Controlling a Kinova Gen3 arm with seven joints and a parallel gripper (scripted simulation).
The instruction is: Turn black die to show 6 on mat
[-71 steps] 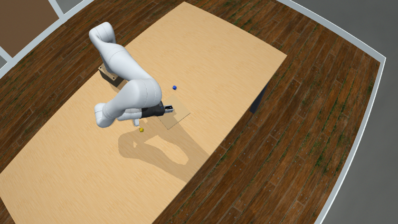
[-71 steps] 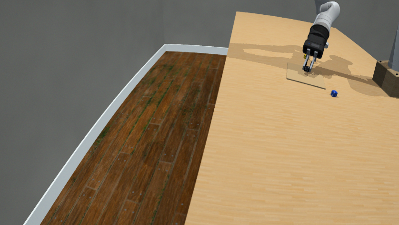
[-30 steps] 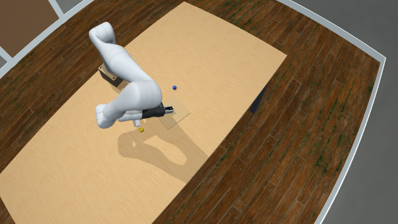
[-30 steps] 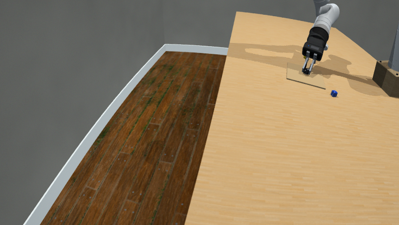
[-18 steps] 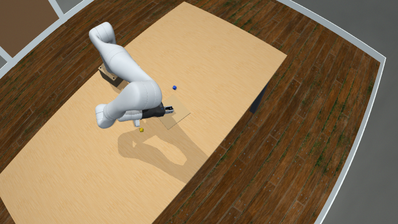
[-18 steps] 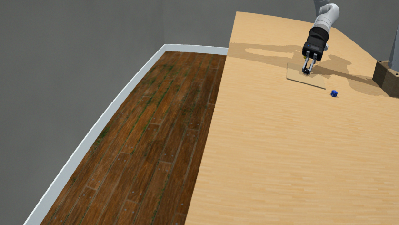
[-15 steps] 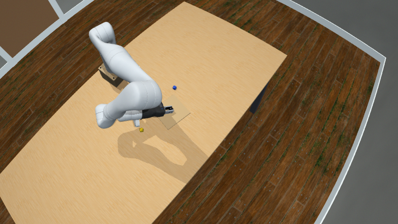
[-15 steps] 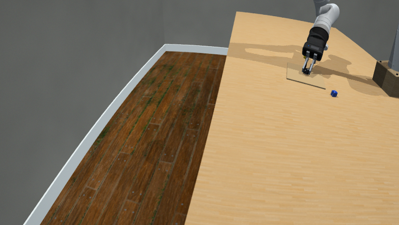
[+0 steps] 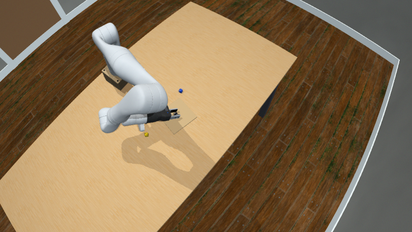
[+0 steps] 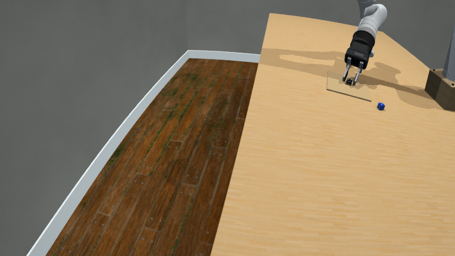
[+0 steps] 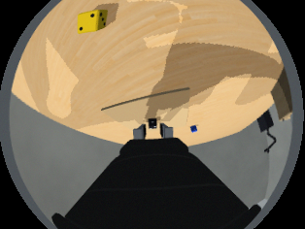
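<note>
Right now my hand is 10 mm above the black die. Round my hand: blue die (80 mm behind, 120 mm to the left, 20 mm below); tan mat (10 mm to the left, 20 mm below); yellow die (40 mm behind, 160 mm to the right, 20 mm below).
</note>
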